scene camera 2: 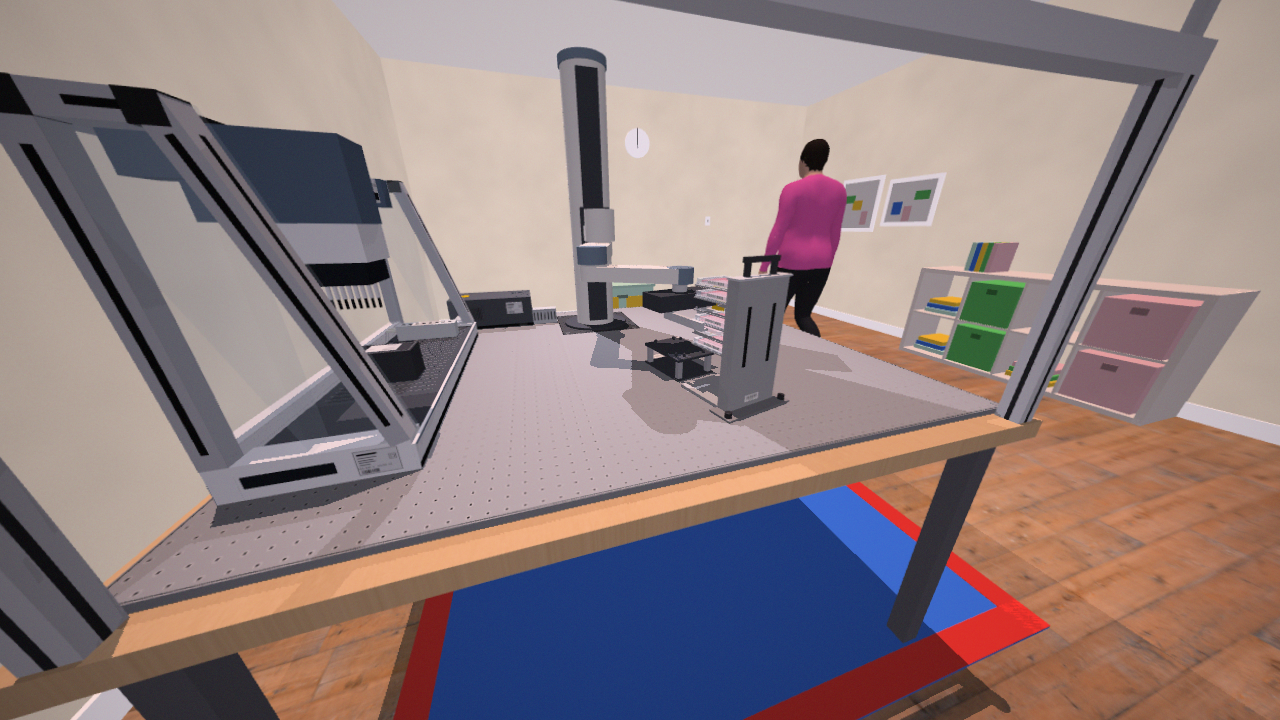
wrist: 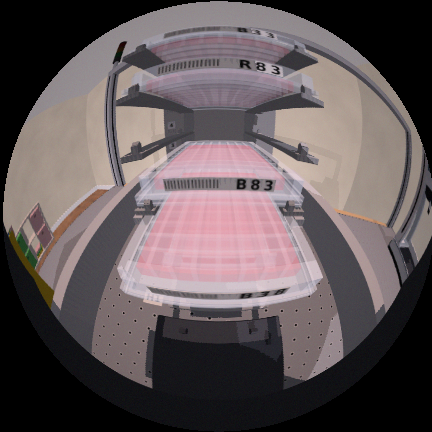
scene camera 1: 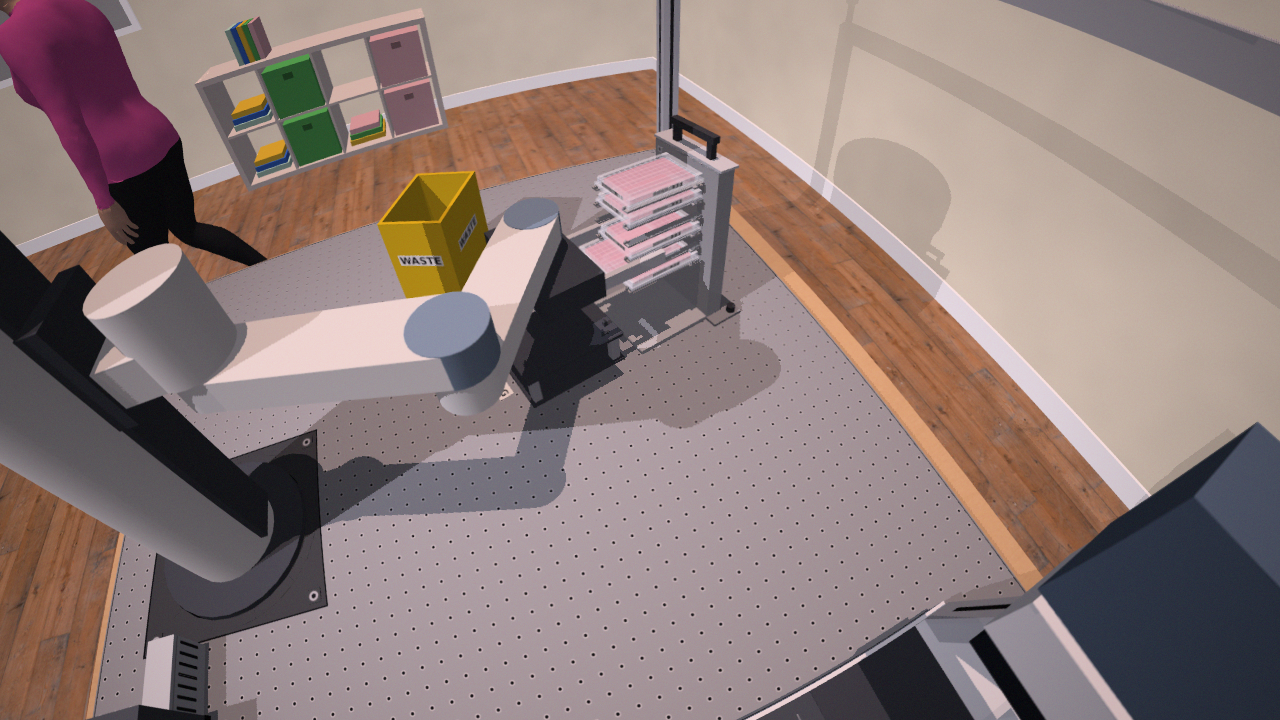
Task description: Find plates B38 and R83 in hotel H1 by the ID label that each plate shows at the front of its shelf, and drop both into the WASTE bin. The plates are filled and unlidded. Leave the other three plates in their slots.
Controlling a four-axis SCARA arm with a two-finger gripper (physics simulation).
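Frame: origin at the arm's base, x ahead, y left, z up, level; metres.
Seen in the pictures: gripper, between the fingertips: (scene camera 2: 721,324) (wrist: 218,175); arm's base, origin of its link: (scene camera 2: 595,324) (scene camera 1: 240,539).
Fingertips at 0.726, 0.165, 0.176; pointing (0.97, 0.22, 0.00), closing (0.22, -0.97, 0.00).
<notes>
Offsets run from my fingertips to a thing's top centre, as dx, dy, dz. "spot": to the spot under its first point.
Hotel H1 (scene camera 1: 717,241) (scene camera 2: 753,344) (wrist: 217,125) holds pink-filled, unlidded plates. My gripper (scene camera 1: 617,255) (wrist: 218,175) is shut on plate B38 @(-0.023, -0.005, -0.003) (scene camera 1: 601,256) (wrist: 220,245), which is level and sticks partway out of the hotel, below B83 (scene camera 1: 646,234) (wrist: 220,165). Plate R83 (scene camera 1: 640,207) (wrist: 225,90) sits on the second shelf from the top, under B33 @(+0.016, +0.004, +0.103) (scene camera 1: 648,179) (wrist: 222,49). A pair of bare shelf rails lies between R83 and B83. The lowest plate @(+0.016, +0.004, -0.038) (scene camera 1: 664,270) is hidden under B38 in the wrist view. The yellow WASTE bin @(-0.291, +0.227, +0.037) (scene camera 1: 434,241) (wrist: 41,287) stands left of the hotel.
A black stand on legs @(spot: -0.151, -0.031, -0.103) (scene camera 2: 680,347) (wrist: 217,355) is in front of the hotel, below the gripper. The arm (scene camera 1: 313,349) (scene camera 2: 631,273) reaches past the bin. A framed machine @(spot: +0.052, -0.680, +0.269) (scene camera 2: 304,179) stands at the other end of the table. A person (scene camera 1: 98,98) (scene camera 2: 810,223) is behind the table.
</notes>
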